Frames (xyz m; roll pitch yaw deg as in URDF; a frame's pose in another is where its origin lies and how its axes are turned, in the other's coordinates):
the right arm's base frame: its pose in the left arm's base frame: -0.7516 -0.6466 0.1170 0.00 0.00 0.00
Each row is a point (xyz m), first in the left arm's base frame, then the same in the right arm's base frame.
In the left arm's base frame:
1: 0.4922 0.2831 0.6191
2: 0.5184 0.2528 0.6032
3: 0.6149 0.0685 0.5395
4: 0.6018 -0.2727 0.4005
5: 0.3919 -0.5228 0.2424
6: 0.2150 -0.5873 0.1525
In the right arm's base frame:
1: 1.2438 0.9297 0.5021
2: 1.2700 0.8994 0.4862
3: 1.3665 0.7151 0.4225
4: 1.3534 0.3739 0.2835
5: 1.1435 0.1238 0.1254
6: 0.9666 0.0593 0.0355

